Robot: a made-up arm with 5 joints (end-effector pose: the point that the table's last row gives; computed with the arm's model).
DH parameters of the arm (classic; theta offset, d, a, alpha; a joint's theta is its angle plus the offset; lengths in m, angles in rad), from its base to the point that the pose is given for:
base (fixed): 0 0 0 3.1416
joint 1: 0 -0.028 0.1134 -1.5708
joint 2: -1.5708 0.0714 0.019 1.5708
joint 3: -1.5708 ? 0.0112 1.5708
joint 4: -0.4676 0 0.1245 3.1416
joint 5: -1.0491 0 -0.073 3.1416
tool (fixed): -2.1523 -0.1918 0 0
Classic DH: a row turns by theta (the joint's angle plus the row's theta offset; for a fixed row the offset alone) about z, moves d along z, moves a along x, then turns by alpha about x.
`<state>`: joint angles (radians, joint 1 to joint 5).
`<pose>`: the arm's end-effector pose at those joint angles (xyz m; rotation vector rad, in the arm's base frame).
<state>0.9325 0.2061 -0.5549 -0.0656 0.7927</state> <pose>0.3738 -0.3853 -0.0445 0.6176 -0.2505 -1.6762</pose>
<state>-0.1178 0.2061 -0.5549 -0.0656 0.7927</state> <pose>0.5201 0.1327 -0.0445 0.5936 0.0835 -0.6615</pose>
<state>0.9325 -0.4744 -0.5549 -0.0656 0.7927</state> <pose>0.2910 -0.2738 -0.2918 0.6540 0.5147 -1.8345</pose>
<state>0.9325 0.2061 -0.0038 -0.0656 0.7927</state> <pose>0.3056 -0.4496 -0.0973 -0.0044 -0.2363 -1.7833</pose>
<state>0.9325 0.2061 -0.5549 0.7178 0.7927</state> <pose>0.3634 -0.3431 -0.0422 0.4351 -0.4279 -0.9202</pose>
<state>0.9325 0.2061 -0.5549 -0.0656 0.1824</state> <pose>0.4001 -0.4190 -0.0349 0.4775 -0.3945 -1.0877</pose>
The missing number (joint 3, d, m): -0.3517
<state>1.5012 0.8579 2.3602 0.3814 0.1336</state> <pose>-0.2430 -0.3606 0.3799 -2.0064 1.6503 -1.5624</pose>
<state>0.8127 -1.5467 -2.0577 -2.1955 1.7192</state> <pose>0.1974 -0.0470 -0.3937 0.7806 -1.3904 -0.3752</pose>
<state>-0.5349 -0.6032 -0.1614 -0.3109 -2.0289</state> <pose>0.3032 0.3028 -0.4039 0.5712 0.5059 2.1177</pose>
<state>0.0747 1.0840 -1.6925 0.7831 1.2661</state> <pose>0.2173 0.0961 0.3395 1.5831 -0.4647 0.4882</pose>
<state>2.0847 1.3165 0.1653 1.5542 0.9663</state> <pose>-0.2509 -0.3166 0.2727 -1.4435 -0.1855 -1.3613</pose>
